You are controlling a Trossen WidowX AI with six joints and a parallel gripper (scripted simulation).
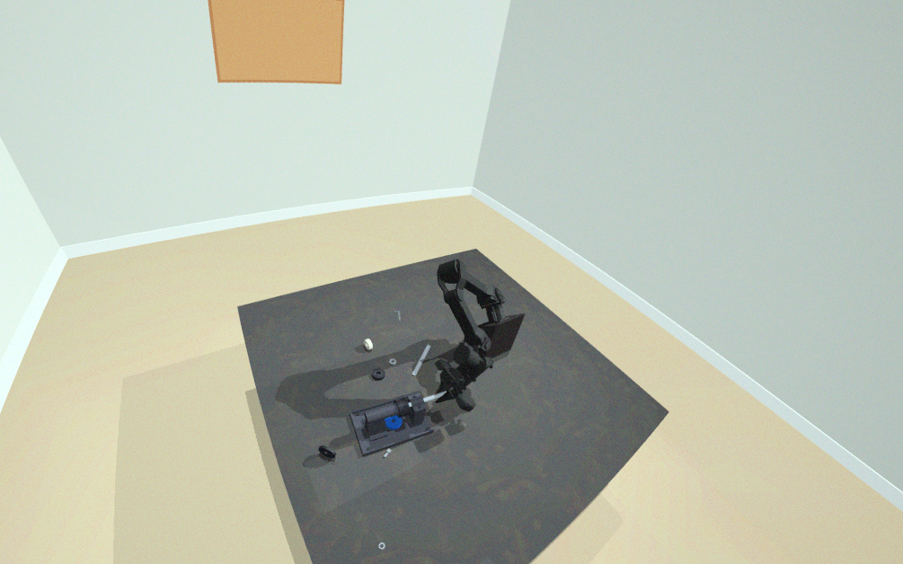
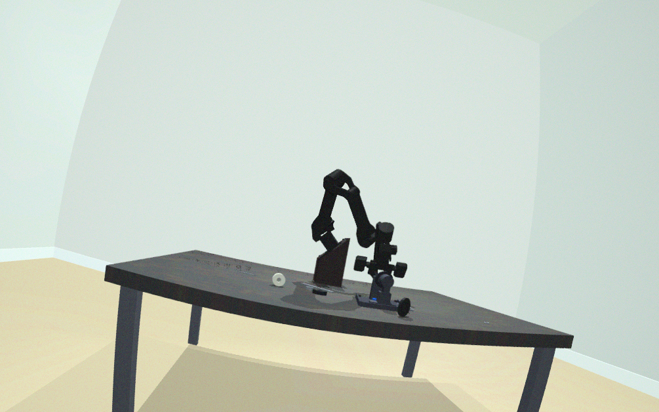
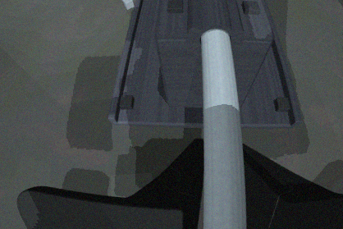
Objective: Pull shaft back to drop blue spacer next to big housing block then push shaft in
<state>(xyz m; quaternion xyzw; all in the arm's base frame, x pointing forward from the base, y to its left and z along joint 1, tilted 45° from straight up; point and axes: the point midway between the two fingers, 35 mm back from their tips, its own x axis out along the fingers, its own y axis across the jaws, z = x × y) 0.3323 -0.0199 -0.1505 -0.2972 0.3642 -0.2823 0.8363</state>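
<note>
Right now my gripper tip is 50 mm short of the shaft, 30 mm below it and 10 mm to the left of it. Round my gripper tip: blue spacer (140 mm ahead, 40 mm to the right, 40 mm below); white ring (350 mm to the right, 30 mm below, 30 mm ahead); bolt (210 mm ahead, 50 mm below, 40 mm to the left).
</note>
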